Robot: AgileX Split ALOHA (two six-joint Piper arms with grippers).
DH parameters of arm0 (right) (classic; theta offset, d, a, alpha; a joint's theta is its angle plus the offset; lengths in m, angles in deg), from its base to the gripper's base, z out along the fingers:
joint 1: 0 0.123 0 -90
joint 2: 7.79 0 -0.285 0
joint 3: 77.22 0 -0.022 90
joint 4: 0 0.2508 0 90
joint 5: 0 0 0.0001 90
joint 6: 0 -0.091 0 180
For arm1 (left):
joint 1: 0 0.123 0 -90
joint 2: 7.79 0 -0.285 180
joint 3: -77.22 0 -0.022 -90
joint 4: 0 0.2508 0 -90
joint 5: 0 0 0.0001 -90
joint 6: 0 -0.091 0 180
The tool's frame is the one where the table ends.
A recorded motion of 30 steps. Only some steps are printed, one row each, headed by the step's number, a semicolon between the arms.
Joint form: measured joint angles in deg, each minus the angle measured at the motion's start. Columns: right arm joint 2, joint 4, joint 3, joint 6, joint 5, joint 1; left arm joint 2, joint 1, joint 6, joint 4, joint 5, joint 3.
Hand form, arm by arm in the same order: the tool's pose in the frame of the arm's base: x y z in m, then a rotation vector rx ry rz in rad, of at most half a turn. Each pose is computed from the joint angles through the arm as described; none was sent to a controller.
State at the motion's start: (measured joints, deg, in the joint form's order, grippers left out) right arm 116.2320 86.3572 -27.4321 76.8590 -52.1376 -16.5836; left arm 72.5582 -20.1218 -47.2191 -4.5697 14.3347 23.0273
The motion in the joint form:
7: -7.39 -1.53 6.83 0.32 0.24 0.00; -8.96 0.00 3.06 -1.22 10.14 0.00
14: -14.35 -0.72 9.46 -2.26 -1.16 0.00; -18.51 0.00 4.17 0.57 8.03 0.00
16: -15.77 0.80 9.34 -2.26 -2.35 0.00; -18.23 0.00 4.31 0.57 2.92 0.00
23: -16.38 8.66 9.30 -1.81 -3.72 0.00; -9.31 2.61 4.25 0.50 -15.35 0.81
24: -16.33 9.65 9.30 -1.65 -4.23 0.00; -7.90 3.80 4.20 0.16 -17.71 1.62
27: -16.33 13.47 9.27 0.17 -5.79 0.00; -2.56 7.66 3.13 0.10 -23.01 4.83
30: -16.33 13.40 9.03 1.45 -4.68 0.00; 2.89 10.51 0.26 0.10 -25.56 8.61
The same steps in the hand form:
7: 0.1922 0.0172 0.0748 0.4996 2.7003 1.3197; 0.1595 -0.0625 0.1863 1.3015 2.2702 0.0606
14: 0.1844 0.0211 0.0951 0.5140 2.6339 1.3271; 0.1502 -0.0576 0.2159 1.2098 2.0934 0.1220
16: 0.1874 0.0214 0.1014 0.5180 2.5862 1.3417; 0.1563 -0.0593 0.2207 1.1623 2.0246 0.1413
23: 0.1973 0.0196 0.1074 0.6469 2.4587 1.3590; 0.1933 -0.0609 0.2187 1.0211 1.9055 0.2173
24: 0.1985 0.0196 0.1082 0.6599 2.4399 1.3683; 0.2011 -0.0585 0.2210 0.9812 1.8931 0.2349
27: 0.2032 0.0188 0.1115 0.6805 2.3690 1.3827; 0.2276 -0.0492 0.2241 0.9084 1.8736 0.3033
30: 0.2042 0.0176 0.1104 0.6543 2.3805 1.3488; 0.2528 -0.0414 0.2237 0.9035 1.8665 0.3712

